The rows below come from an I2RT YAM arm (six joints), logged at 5 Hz.
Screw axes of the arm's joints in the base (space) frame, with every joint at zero. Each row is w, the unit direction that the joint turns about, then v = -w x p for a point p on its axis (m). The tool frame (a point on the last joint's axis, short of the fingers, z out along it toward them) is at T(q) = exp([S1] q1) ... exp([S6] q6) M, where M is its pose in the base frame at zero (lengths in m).
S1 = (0, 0, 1, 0, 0, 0)
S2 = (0, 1, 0, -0.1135, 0, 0.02)
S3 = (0, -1, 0, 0.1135, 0, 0.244)
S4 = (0, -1, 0, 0.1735, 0, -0.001)
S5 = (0, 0, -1, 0, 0.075, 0)
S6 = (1, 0, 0, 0, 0.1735, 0)
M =
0 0 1 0.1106
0 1 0 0
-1 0 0 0.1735
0 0 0 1
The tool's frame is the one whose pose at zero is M.
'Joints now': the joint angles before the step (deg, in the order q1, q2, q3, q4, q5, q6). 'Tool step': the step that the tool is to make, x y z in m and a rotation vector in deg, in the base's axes. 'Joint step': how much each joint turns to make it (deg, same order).
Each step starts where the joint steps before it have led.
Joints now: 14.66, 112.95, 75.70, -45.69, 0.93, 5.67
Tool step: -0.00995, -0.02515, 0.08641, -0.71, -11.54, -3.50
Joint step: -3.22, -12.35, 3.11, -4.36, 3.28, -0.43
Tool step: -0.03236, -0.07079, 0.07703, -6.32, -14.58, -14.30
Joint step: -10.62, -13.84, 0.08, -0.12, 8.65, 0.08
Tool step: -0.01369, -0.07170, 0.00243, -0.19, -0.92, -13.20
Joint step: -13.42, -1.27, -0.85, 0.57, -0.04, -0.24
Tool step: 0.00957, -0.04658, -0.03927, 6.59, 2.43, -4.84
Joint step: -8.20, 6.21, -1.81, 3.80, -6.53, 0.00
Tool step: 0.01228, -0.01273, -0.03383, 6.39, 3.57, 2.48
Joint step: -1.85, 6.08, 0.00, 0.50, -6.04, -1.88
